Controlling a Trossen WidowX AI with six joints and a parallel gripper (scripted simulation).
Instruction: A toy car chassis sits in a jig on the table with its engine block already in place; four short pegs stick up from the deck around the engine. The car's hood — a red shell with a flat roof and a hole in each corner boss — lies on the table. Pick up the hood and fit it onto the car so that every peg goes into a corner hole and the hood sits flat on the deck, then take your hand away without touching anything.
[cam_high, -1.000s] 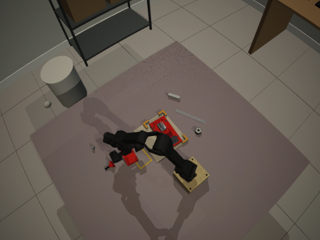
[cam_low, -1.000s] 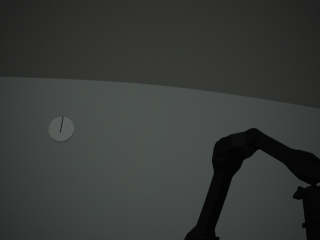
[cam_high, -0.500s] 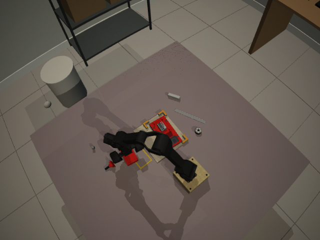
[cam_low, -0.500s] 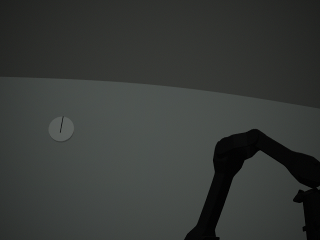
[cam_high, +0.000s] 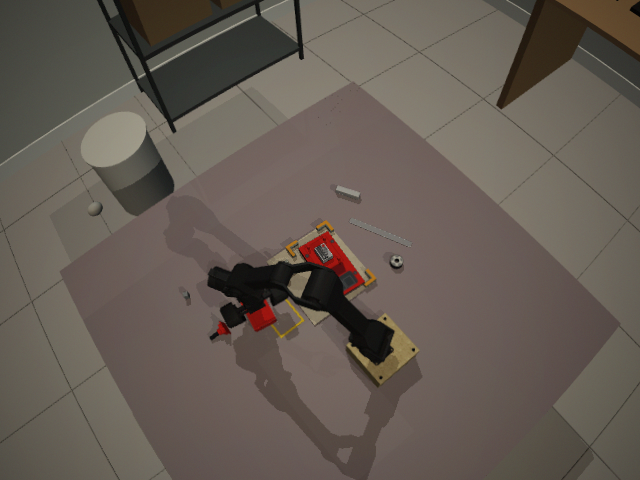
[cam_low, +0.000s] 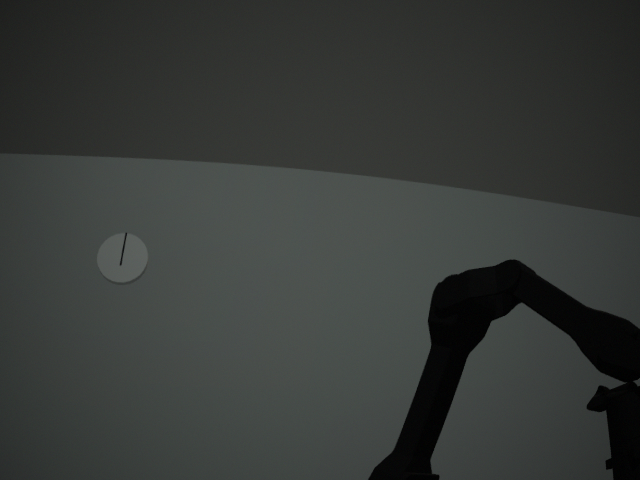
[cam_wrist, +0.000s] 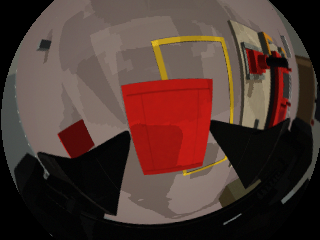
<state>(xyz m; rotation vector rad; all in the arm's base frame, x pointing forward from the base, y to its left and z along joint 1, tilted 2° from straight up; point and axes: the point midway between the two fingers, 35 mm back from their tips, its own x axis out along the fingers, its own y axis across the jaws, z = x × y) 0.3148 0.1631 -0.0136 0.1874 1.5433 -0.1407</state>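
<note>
The grey engine block is 25 cm to the right of my gripper tip, 2 cm above it and 1 cm ahead of it. From my gripper tip the other things lie so: small wheel: 41 cm to the right, 16 cm behind; tiny grey piece: 19 cm ahead, 14 cm to the left; red hood: 1 cm above.
</note>
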